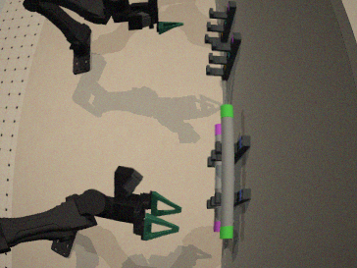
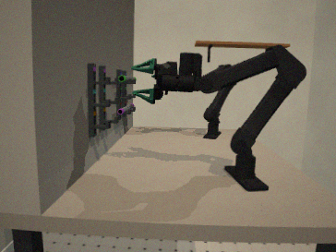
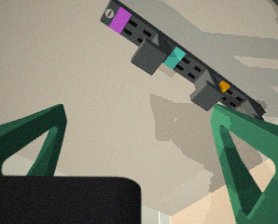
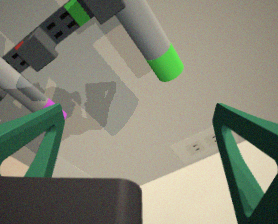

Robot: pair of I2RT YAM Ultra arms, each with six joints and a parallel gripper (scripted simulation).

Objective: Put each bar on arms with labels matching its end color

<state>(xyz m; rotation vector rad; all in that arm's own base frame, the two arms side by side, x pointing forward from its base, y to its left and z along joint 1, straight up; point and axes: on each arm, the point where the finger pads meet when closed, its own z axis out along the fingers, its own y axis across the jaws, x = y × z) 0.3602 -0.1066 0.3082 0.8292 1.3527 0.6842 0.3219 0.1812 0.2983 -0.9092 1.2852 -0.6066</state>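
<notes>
Right now my right hand is 110 mm short of the green-ended bar, 110 mm to the right of it and 20 mm below it. The rest, counted from my right hand: magenta-ended bar (120 mm ahead, 120 mm to the left, 130 mm below); then dark wall (220 mm ahead, 300 mm to the left, 130 mm above).
</notes>
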